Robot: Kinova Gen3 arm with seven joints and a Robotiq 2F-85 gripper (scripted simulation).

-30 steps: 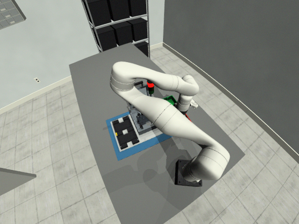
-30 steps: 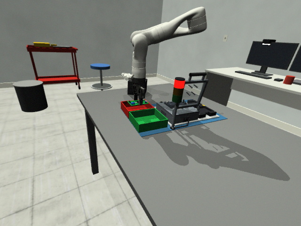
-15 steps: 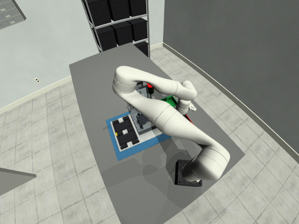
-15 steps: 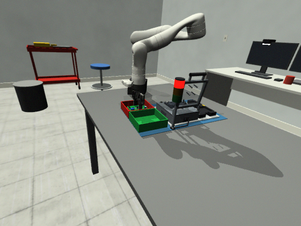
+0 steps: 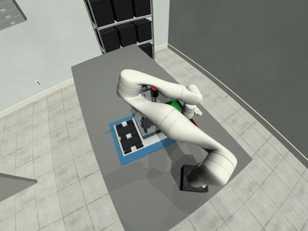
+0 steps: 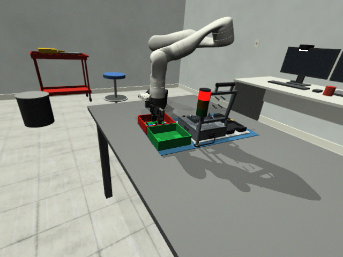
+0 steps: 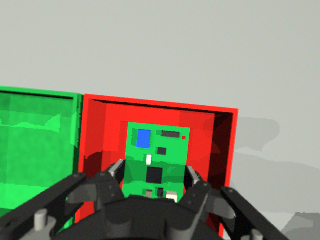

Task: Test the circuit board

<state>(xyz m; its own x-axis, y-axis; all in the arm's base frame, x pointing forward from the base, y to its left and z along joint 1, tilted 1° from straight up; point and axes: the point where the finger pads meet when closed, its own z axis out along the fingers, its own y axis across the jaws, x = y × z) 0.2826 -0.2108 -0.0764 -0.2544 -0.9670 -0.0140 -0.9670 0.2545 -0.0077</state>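
Right now the red bin is 10 mm below my hand. Round my hand: green circuit board (10 mm below); then tester bed (170 mm to the left, 160 mm ahead, 50 mm above); then green bin (140 mm ahead, 40 mm to the right, 10 mm below).
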